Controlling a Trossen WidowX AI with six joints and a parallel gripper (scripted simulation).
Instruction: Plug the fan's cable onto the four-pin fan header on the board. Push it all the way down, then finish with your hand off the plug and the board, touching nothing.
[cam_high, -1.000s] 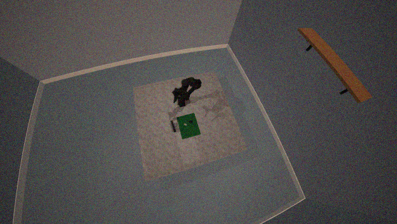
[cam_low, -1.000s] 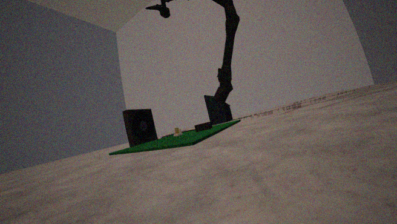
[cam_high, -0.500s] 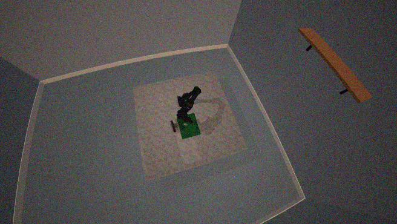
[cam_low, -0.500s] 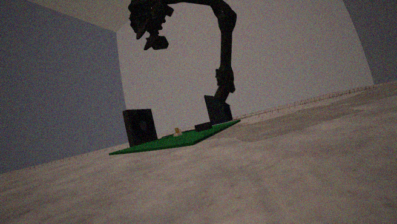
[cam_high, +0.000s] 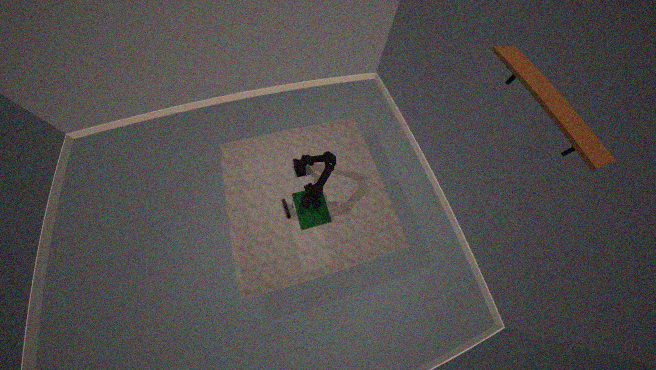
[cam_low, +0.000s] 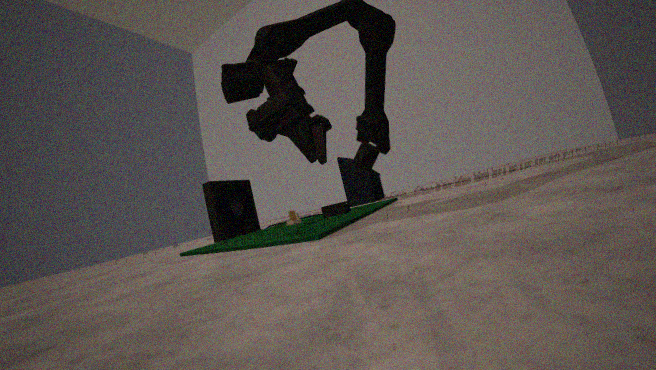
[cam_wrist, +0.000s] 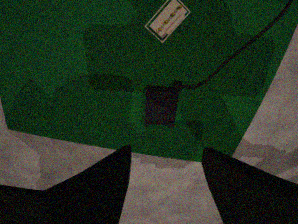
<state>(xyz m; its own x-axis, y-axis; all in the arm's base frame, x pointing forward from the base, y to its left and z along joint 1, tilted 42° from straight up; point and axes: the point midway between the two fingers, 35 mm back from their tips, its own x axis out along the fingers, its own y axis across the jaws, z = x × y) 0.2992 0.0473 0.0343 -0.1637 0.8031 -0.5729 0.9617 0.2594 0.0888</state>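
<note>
The fan plug is 10 mm to the left of my gripper tip and 80 mm below it. Round my gripper tip: green board 40 mm ahead, 30 mm to the right, 110 mm below; black fan 30 mm ahead, 210 mm to the right, 40 mm below; four-pin fan header 20 mm ahead, 70 mm to the right, 100 mm below.
</note>
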